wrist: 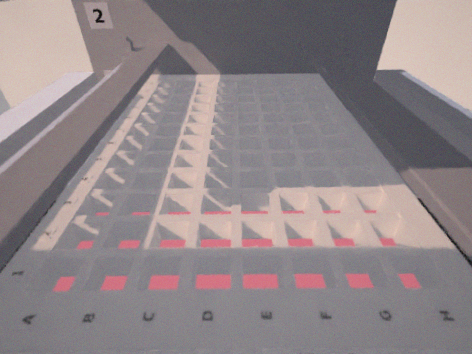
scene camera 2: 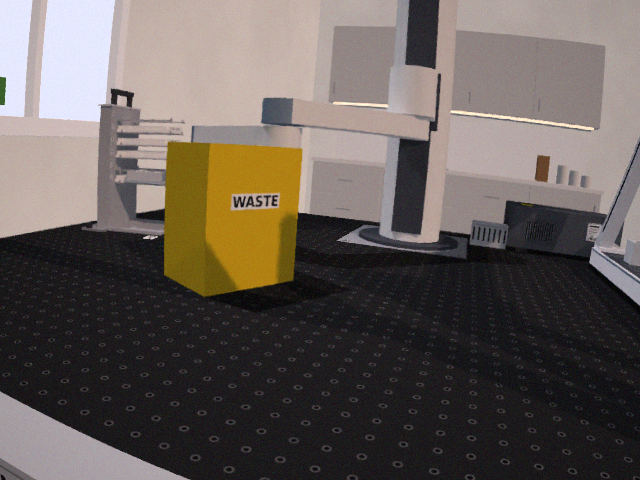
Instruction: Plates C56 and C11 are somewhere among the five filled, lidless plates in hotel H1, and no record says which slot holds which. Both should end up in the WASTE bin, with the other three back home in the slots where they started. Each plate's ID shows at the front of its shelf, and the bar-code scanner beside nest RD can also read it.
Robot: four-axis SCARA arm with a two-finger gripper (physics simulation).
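Places are measured from the arm's base along level axes (x ahead, y left, z up), in centimetres.
Where they show: gripper, fingertip midpoint: [wrist: 235, 98] [scene camera 2: 138, 174]; arm's base, link origin: [scene camera 2: 408, 244].
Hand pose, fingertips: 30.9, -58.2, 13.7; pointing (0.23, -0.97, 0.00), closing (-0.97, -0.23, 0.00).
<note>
Each offset is from my fingertips to the centre of the thing, as dx, dy, dz. "spot": to the spot under its first point.
A clear-welled plate {-0.5, +2.3, -1.0} [wrist: 280, 170] with pink liquid in its front wells fills the wrist view, in front of a hotel wall marked 2; its front ID is out of sight there. My gripper [wrist: 235, 98] is shut on this plate, C11, with a finger along each side; in scene camera 2 the fingers are hidden behind the bin. Hotel H1 {+1.2, -0.7, +3.4} [scene camera 2: 107, 170] stands at the left in scene camera 2, its stacked shelves partly covered by the bin; the IDs are too small to read. The yellow WASTE bin {+24.0, +38.2, -2.5} [scene camera 2: 253, 237] stands upright left of centre. The scanner and nest RD cannot be made out.
The arm's pale upper link [scene camera 2: 356, 124] reaches left from the column [scene camera 2: 410, 191], above and behind the bin. A small grey slotted rack {spot: -35.3, +78.3, -9.2} [scene camera 2: 488, 234] and a dark grey device {spot: -34.4, +96.0, -4.9} [scene camera 2: 558, 227] stand right of the column. A white-framed unit [scene camera 2: 615, 268] stands at the right edge.
</note>
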